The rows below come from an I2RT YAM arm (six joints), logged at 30 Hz.
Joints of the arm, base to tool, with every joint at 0 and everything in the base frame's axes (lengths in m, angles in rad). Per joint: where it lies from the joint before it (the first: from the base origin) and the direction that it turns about. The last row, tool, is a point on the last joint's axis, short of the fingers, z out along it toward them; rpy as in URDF.
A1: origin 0 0 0.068 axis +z
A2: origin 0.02 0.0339 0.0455 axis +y
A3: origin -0.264 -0.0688 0 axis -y
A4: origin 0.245 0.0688 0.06 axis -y
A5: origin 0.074 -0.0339 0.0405 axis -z
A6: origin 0.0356 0 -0.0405 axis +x
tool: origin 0 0 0 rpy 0 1.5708 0
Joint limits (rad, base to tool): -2.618..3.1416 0..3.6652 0..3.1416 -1.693..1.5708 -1.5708..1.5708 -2.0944..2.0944
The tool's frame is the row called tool.
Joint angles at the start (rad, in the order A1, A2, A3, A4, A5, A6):
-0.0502 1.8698 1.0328 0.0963 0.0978 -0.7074
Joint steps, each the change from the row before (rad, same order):
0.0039 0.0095 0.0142 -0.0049 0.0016 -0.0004
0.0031 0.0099 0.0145 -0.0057 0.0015 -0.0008
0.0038 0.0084 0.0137 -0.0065 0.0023 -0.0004
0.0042 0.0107 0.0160 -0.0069 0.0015 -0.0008
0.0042 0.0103 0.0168 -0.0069 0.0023 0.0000
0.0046 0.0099 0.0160 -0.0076 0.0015 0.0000
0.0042 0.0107 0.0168 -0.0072 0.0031 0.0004
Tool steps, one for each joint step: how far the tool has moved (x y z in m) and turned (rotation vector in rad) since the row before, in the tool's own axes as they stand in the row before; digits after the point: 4 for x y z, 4 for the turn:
-0.0028 -0.0002 0.0019 -0.0009 -0.0009 -0.0030
-0.0025 -0.0003 0.0021 -0.0012 0.0002 -0.0030
-0.0026 -0.0002 0.0017 -0.0010 0.0004 -0.0031
-0.0029 -0.0001 0.0022 -0.0021 -0.0001 -0.0038
-0.0032 -0.0003 0.0020 -0.0007 -0.0004 -0.0029
-0.0031 0.0000 0.0019 -0.0022 -0.0003 -0.0033
-0.0031 -0.0002 0.0021 -0.0005 0.0006 -0.0026

